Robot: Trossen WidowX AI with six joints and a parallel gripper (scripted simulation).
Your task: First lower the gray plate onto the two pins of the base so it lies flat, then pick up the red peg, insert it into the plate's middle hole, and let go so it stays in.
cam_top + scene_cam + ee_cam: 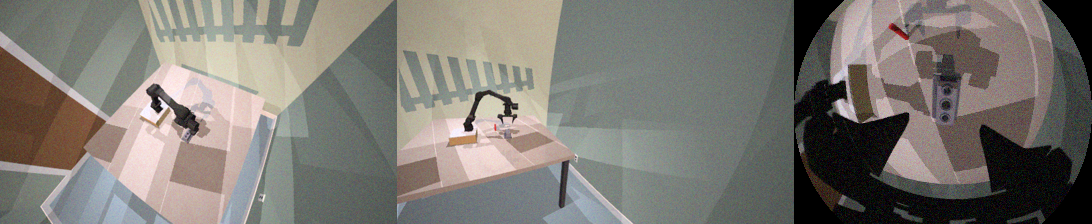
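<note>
The red peg lies 150 mm behind my gripper tip, 150 mm to the left of it and 100 mm below it. From my gripper tip the other things lie so: gray plate 10 mm to the right, 90 mm below.
</note>
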